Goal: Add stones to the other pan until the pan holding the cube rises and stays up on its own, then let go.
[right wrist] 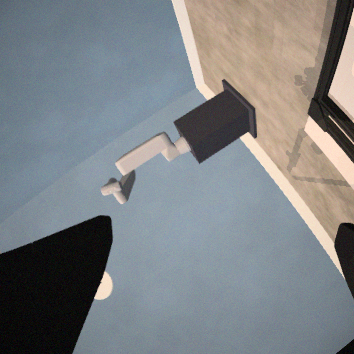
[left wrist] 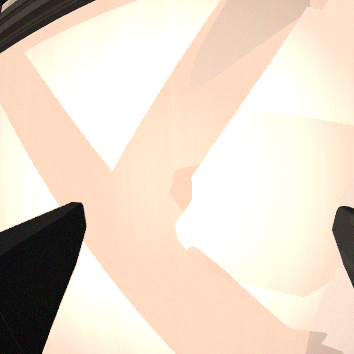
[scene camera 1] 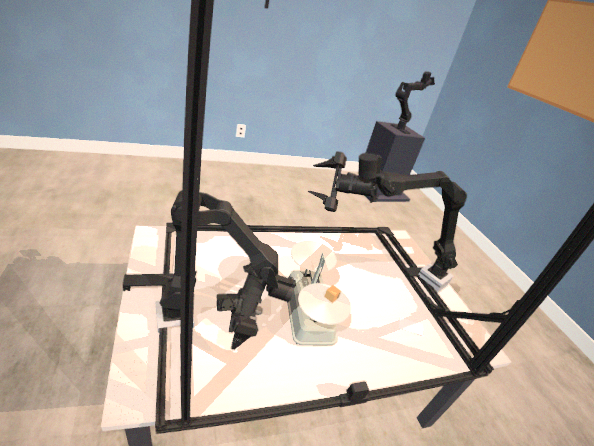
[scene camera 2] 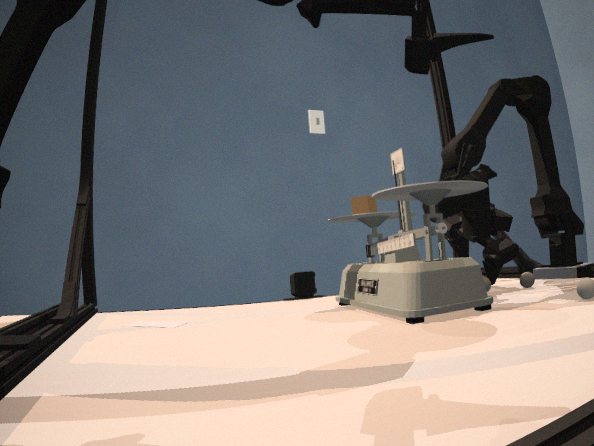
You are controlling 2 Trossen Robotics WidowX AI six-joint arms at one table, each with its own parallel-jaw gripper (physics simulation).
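Seen in the pictures: left gripper, between the fingertips: [left wrist: 215,218] [scene camera 1: 231,340]; right gripper, between the fingertips: [right wrist: 230,233] [scene camera 1: 310,178]; left arm's base, origin of its link: [scene camera 1: 174,311] [scene camera 2: 563,265]; right arm's base, origin of its link: [scene camera 1: 437,272].
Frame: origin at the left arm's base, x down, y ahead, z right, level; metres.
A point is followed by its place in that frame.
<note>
An orange cube [scene camera 1: 332,293] @[x -0.152, y 0.406, z 0.145 m] [scene camera 2: 363,205] @[x -0.138, y 0.427, z 0.122 m] sits on one pan [scene camera 1: 317,311] @[x -0.123, y 0.353, z 0.175 m] [scene camera 2: 342,219] @[x -0.121, y 0.437, z 0.170 m] of the grey-green balance [scene camera 1: 315,337] @[x -0.012, y 0.373, z 0.182 m] [scene camera 2: 440,287] @[x -0.016, y 0.461, z -0.065 m]. In scene camera 2 that pan stands lower than the bare other pan [scene camera 1: 306,254] @[x -0.135, y 0.411, z -0.043 m] [scene camera 2: 400,190] @[x -0.133, y 0.490, z -0.039 m]. Grey round stones [scene camera 2: 527,279] @[x 0.006, y 0.192, z -0.023 m] [scene camera 2: 585,288] @[x 0.006, y 0.306, z -0.182 m] lie on the table behind the balance, and another is partly hidden by it. My left gripper [scene camera 1: 239,340] @[x 0.000, y 0.138, z 0.130 m] [scene camera 2: 492,272] @[x 0.000, y 0.138, z 0.130 m] [left wrist: 215,218] @[x 0.000, y 0.138, z 0.130 m] is open and empty, pointing down low beside the balance. My right gripper [scene camera 1: 312,178] @[x -0.326, y 0.445, z -0.197 m] [right wrist: 230,233] @[x -0.326, y 0.445, z -0.197 m] is open and empty, raised high beyond the table's back edge.
A black frame [scene camera 1: 280,414] @[x 0.035, y 0.213, z 0.348 m] runs around the table, with upright posts [scene camera 1: 192,150] @[x -0.640, y -0.012, z 0.317 m]. A small black block [scene camera 1: 358,391] @[x -0.030, y 0.404, z 0.375 m] [scene camera 2: 303,284] @[x -0.009, y 0.422, z 0.351 m] sits on the front rail. My left forearm reaches close past the balance. A separate small arm stands on a dark pedestal [scene camera 1: 395,147] [right wrist: 215,125] beyond the table.
</note>
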